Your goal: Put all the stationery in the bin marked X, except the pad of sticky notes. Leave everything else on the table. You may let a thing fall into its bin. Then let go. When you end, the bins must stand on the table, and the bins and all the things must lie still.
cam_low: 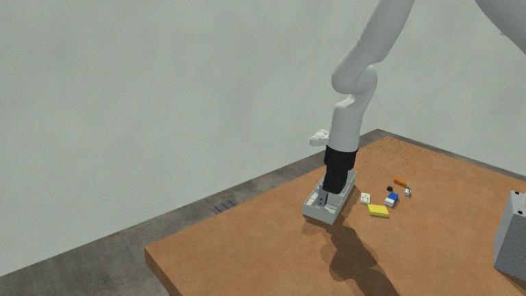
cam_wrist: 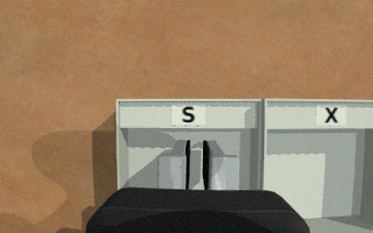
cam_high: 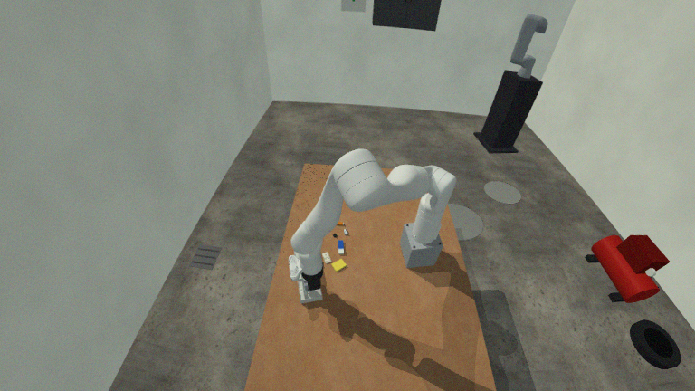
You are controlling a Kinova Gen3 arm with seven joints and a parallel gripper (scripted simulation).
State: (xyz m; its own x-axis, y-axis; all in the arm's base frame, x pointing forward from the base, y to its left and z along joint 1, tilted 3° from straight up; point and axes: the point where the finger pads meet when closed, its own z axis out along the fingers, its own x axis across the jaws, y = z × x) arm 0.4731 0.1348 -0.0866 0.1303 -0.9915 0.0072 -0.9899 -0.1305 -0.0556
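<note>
Now: hand 170 mm past the white sharpener, 280 mm to the left of it and 30 mm above it. Also, from my hand: sticky notes (130 mm behind, 100 mm to the right, 30 mm below); white domino (80 mm behind, 140 mm to the right, 30 mm below); grey three-compartment bin (10 mm ahead, 80 mm to the right, 10 mm below).
</note>
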